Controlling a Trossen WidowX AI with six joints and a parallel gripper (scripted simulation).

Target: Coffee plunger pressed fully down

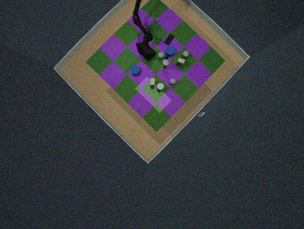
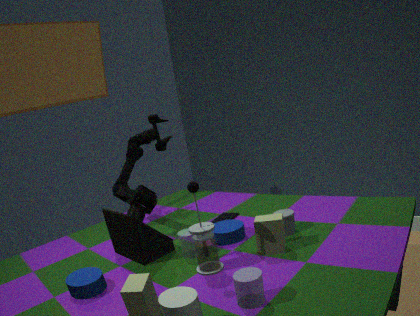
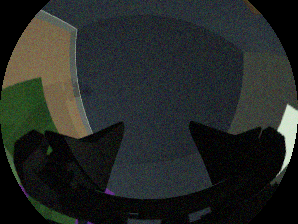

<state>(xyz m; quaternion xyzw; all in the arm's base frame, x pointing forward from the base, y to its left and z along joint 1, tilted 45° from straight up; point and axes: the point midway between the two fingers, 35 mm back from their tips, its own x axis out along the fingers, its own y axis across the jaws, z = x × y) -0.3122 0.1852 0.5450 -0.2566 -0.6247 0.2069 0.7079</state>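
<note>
The coffee press lies 630 mm ahead of my gripper tip, 550 mm to the right of it and 250 mm below it. The rest, counted from my gripper tip: white cylinder 800 mm to the right, 770 mm ahead, 320 mm below.
</note>
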